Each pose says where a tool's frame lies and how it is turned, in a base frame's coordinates. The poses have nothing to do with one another.
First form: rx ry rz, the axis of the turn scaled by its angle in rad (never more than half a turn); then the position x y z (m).
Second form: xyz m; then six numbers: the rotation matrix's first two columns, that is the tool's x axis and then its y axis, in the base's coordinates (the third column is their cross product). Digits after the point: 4 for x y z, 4 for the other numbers.
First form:
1: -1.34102 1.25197 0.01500 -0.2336 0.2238 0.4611
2: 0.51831 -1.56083 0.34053 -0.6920 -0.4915 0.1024
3: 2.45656 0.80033 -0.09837 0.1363 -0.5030 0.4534
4: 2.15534 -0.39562 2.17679 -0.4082 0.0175 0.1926
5: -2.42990 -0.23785 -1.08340 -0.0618 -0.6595 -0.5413
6: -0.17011 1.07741 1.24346 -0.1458 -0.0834 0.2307
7: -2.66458 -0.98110 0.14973 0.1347 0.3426 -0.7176
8: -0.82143 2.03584 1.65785 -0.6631 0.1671 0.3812
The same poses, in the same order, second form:
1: -0.2336 0.2238 0.4611 0.4128 -0.6210 -0.6663 -0.6368 0.3263 -0.6986
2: -0.6920 -0.4915 0.1024 -0.0029 -0.1164 0.9932 -0.5195 0.8489 0.0979
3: 0.1363 -0.5030 0.4534 0.8201 0.5238 -0.2302 0.5640 -0.6721 0.4798
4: -0.4082 0.0175 0.1926 -0.0254 -0.1414 0.9896 -0.2158 -0.9658 -0.1436
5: -0.0618 -0.6595 -0.5413 0.6739 -0.0307 0.7382 0.3371 -0.8763 -0.3441
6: -0.1458 -0.0834 0.2307 -0.0717 0.6766 -0.7329 -0.8217 0.3764 0.4279
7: 0.1347 0.3426 -0.7176 0.7617 0.6479 0.0049 0.6169 -0.7230 -0.3108
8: -0.6631 0.1671 0.3812 -0.7531 -0.1958 -0.6281 -0.6548 0.1294 0.7447
